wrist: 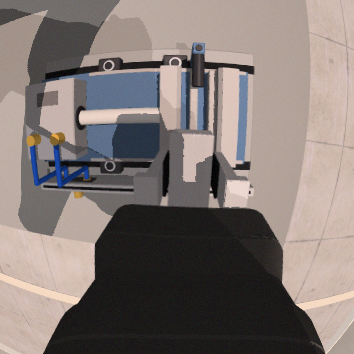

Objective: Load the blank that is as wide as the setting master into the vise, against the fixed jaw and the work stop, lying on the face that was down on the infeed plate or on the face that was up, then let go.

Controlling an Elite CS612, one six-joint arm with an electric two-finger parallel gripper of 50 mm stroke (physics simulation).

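Frame: origin at the arm's base, x ahead, y left, z up, level; centimetres.
Seen in the pictures: gripper, fingertip midpoint: (189, 165).
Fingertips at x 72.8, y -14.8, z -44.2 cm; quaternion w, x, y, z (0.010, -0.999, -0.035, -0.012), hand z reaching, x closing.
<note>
A point is followed by its place in that frame.
The gripper (191, 175) {z -44.2, x 72.8, y -14.9 cm} is shut on a grey blank (196, 155) {z -43.1, x 73.1, y -13.9 cm}, with one dark-padded finger on its left side and one on its right. The blank's far end overlaps the near end of the jaw gap in the view; its height above the vise is hard to tell. The vise (122, 87) {z -54.0, x 64.8, y -8.8 cm} has a blue bed. Its movable jaw (170, 95) is on the screw side, left of the gap, and the fixed jaw (228, 115) is on the right. The work stop (198, 67) {z -50.4, x 73.0, y -6.5 cm}, a dark rod on a blue holder, is at the gap's far end. The setting master does not show.
The vise's grey end block (57, 112) {z -50.4, x 58.4, y -11.8 cm} and pale screw (120, 116) {z -51.4, x 65.5, y -12.1 cm} are at left. Blue handles with orange knobs (57, 138) {z -49.0, x 59.3, y -14.4 cm} stand at the near left. A rail (90, 187) {z -55.0, x 60.7, y -21.7 cm} runs along the near side, partly behind the gripper. Dark clamps (110, 166) {z -56.2, x 63.2, y -18.9 cm} sit along the vise's edges.
</note>
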